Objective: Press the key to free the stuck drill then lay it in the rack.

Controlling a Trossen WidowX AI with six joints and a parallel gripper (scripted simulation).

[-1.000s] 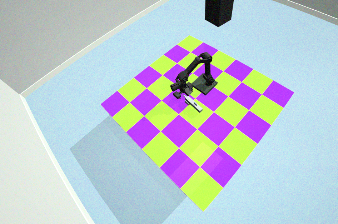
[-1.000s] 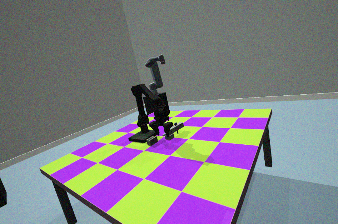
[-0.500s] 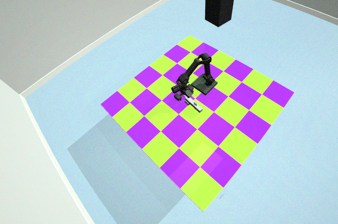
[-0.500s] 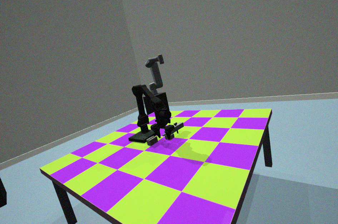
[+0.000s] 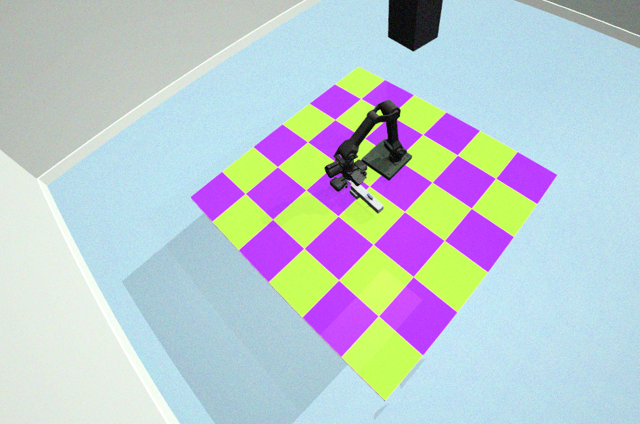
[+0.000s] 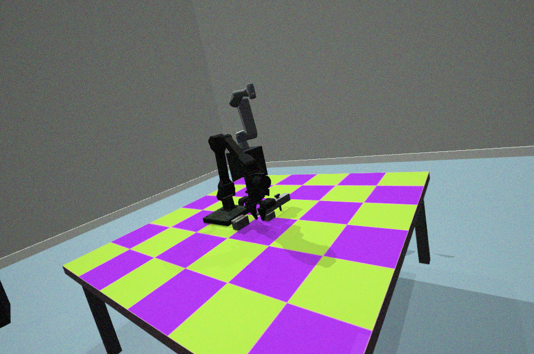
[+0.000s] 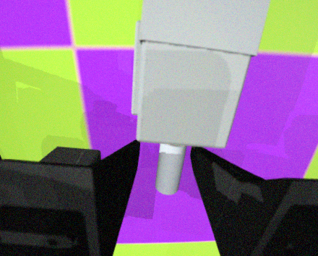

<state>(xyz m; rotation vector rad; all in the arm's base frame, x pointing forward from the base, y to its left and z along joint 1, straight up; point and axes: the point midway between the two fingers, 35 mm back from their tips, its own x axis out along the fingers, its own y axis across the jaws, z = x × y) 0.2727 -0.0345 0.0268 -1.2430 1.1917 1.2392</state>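
The drill lies 6 cm to the left of my gripper tip and 3 cm above it. From my gripper tip the other things lie so: grey grooved rack: 7 cm behind, 6 cm to the right; dark key: 14 cm to the left, 3 cm above, 1 cm behind; grey holder block: 11 cm to the left, 2 cm above, 1 cm behind.
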